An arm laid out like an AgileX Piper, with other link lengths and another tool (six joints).
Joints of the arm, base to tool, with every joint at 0 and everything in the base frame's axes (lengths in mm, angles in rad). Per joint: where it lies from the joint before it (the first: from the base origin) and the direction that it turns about. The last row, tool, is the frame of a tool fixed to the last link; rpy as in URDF.
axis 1: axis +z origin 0 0 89.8
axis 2: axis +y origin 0 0 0
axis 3: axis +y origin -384.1 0 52.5
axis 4: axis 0.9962 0 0.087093 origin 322.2 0 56.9
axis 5: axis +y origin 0 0 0
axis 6: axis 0.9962 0 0.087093 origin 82.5 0 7.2
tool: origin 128.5 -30 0.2 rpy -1.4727 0.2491 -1.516
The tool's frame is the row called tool.
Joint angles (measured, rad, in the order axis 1, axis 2, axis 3, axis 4, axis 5, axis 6), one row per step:
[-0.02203 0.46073 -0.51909 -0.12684 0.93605 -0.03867]
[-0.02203 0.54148 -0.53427 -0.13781 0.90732 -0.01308]
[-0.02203 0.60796 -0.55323 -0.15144 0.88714 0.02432]
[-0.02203 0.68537 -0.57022 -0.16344 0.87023 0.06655]
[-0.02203 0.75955 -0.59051 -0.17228 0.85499 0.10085]
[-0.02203 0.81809 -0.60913 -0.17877 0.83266 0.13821]
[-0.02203 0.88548 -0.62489 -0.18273 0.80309 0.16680]
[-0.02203 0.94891 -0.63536 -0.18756 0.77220 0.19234]
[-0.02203 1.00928 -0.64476 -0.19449 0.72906 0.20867]
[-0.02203 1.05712 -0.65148 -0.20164 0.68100 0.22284]
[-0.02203 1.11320 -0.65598 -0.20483 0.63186 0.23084]
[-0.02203 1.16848 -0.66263 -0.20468 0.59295 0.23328]
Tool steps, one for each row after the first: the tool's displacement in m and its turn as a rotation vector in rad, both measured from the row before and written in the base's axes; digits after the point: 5 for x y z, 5 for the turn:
[0.01671 -0.00157 -0.00093 0.00708 0.03425 -0.01581]
[0.01392 -0.00190 0.00046 0.01166 0.02309 -0.02543]
[0.01495 -0.00157 -0.00409 0.01587 0.03828 -0.02943]
[0.01515 -0.00109 -0.00358 0.01294 0.03423 -0.02385]
[0.01423 -0.00044 -0.00177 0.01613 0.01271 -0.02533]
[0.01653 0.00006 -0.00527 0.01360 0.01850 -0.01733]
[0.01519 0.00002 -0.00765 0.01095 0.01903 -0.01448]
[0.01690 -0.00002 -0.00704 0.00431 0.00641 -0.00391]
[0.01563 0.00024 -0.00532 0.00344 -0.00788 -0.00064]
[0.01593 0.00087 -0.00938 0.00475 0.00236 0.00377]
[0.01417 0.00102 -0.01023 0.00472 0.01015 0.00521]

